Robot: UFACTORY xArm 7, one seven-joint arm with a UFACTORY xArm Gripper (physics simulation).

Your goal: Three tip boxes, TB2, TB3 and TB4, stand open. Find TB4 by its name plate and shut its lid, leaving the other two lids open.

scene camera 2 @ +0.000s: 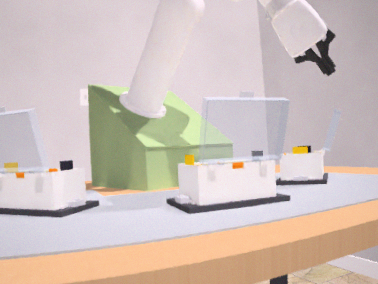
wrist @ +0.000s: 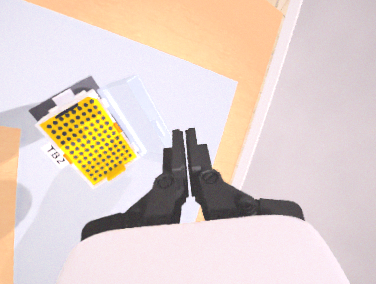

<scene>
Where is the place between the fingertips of my gripper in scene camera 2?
At 332, 73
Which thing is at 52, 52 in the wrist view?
A mat.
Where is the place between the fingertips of my gripper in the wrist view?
At 185, 144
</scene>
